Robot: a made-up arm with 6 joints. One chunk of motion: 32 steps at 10 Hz.
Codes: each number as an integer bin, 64 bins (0 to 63) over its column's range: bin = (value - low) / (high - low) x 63, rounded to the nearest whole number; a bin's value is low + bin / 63 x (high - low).
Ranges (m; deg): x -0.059..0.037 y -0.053..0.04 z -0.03..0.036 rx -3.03..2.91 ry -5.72..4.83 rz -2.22..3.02
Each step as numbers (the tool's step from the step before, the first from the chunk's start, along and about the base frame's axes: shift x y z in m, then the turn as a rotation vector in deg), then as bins.
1 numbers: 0.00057 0.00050 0.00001 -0.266 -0.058 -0.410
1 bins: 39 36 29 29 34 22
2 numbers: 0.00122 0.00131 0.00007 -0.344 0.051 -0.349
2 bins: 40 37 29 28 34 22
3 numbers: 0.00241 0.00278 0.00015 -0.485 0.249 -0.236
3 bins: 40 38 29 27 36 24
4 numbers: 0.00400 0.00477 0.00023 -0.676 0.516 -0.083
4 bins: 41 39 29 25 37 26
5 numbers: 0.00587 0.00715 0.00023 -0.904 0.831 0.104
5 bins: 43 41 29 23 39 28
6 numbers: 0.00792 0.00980 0.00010 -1.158 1.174 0.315
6 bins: 44 43 29 20 41 30
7 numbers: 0.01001 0.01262 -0.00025 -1.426 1.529 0.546
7 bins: 45 44 28 17 43 33
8 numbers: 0.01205 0.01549 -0.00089 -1.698 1.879 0.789
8 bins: 47 46 28 14 45 36
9 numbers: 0.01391 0.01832 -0.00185 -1.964 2.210 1.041
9 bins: 48 48 27 11 47 39
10 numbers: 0.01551 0.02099 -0.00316 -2.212 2.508 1.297
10 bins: 49 50 26 9 49 42
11 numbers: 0.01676 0.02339 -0.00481 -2.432 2.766 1.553
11 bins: 50 52 24 6 51 45
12 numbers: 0.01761 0.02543 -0.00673 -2.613 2.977 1.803
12 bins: 50 53 22 4 52 48
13 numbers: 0.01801 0.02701 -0.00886 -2.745 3.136 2.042
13 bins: 51 54 20 3 53 51
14 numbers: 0.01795 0.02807 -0.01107 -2.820 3.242 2.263
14 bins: 50 55 18 2 54 54
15 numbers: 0.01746 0.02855 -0.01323 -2.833 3.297 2.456
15 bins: 50 55 16 2 54 56
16 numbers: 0.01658 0.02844 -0.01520 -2.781 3.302 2.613
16 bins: 50 55 14 3 54 58
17 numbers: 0.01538 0.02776 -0.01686 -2.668 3.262 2.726
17 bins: 49 55 13 4 54 59
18 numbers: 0.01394 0.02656 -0.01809 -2.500 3.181 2.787
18 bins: 48 54 11 6 53 60
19 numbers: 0.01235 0.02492 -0.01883 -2.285 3.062 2.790
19 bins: 47 53 11 8 52 60
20 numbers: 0.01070 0.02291 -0.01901 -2.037 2.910 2.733
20 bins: 46 51 10 11 52 60
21 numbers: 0.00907 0.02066 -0.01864 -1.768 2.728 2.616
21 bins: 45 50 11 13 50 58
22 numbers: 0.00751 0.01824 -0.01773 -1.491 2.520 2.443
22 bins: 44 48 12 16 49 56
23 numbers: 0.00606 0.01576 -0.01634 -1.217 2.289 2.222
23 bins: 43 47 13 19 48 53
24 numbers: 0.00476 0.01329 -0.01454 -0.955 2.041 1.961
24 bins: 42 45 15 22 46 50
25 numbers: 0.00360 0.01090 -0.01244 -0.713 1.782 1.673
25 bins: 41 43 17 25 45 47
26 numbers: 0.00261 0.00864 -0.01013 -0.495 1.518 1.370
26 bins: 40 42 19 27 43 43
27 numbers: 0.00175 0.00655 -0.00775 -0.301 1.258 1.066
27 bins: 40 40 21 29 42 40
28 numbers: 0.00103 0.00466 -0.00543 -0.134 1.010 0.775
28 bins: 39 39 23 31 40 36
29 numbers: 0.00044 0.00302 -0.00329 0.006 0.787 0.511
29 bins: 39 38 25 32 39 33
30 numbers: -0.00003 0.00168 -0.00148 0.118 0.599 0.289
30 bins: 39 37 27 33 38 30
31 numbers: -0.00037 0.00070 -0.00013 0.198 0.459 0.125
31 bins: 38 36 29 34 37 28
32 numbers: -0.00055 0.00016 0.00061 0.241 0.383 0.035
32 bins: 38 36 29 35 36 27
